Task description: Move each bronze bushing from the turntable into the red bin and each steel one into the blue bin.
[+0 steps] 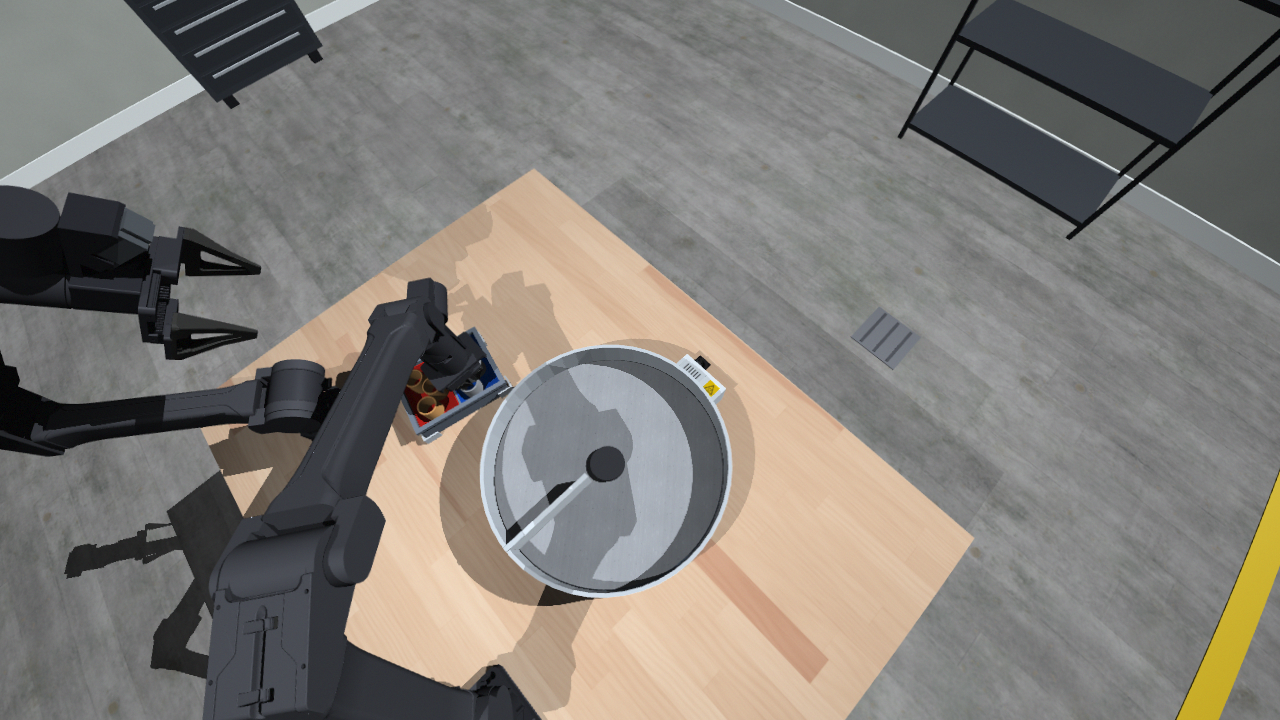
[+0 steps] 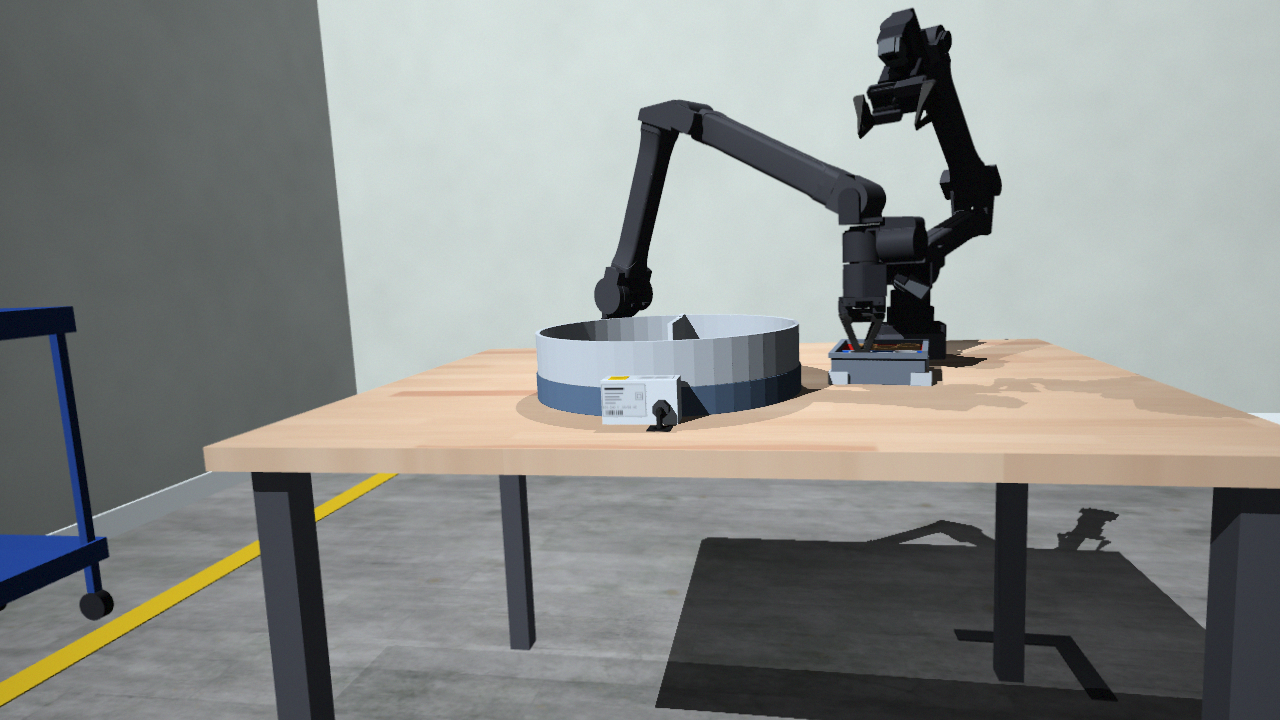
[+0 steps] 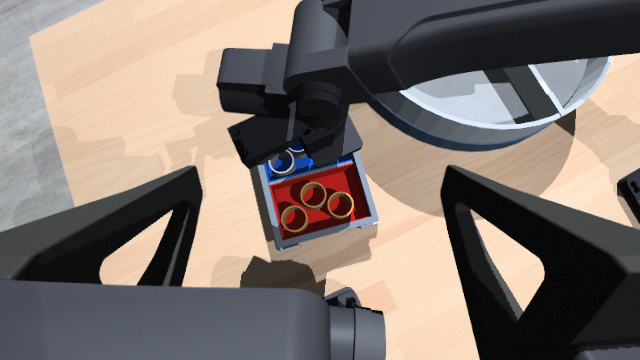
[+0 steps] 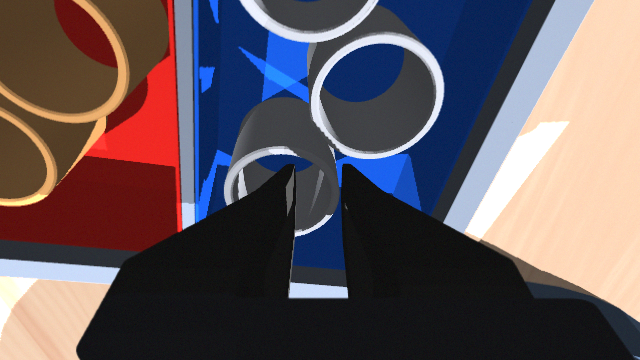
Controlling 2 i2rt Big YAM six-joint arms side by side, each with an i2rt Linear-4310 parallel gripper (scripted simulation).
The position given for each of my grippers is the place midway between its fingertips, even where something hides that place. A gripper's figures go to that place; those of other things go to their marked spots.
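There's a red bin (image 4: 125, 193) that's 18 cm from the lens, and my right gripper (image 4: 318, 179) is 13 cm from the lens.
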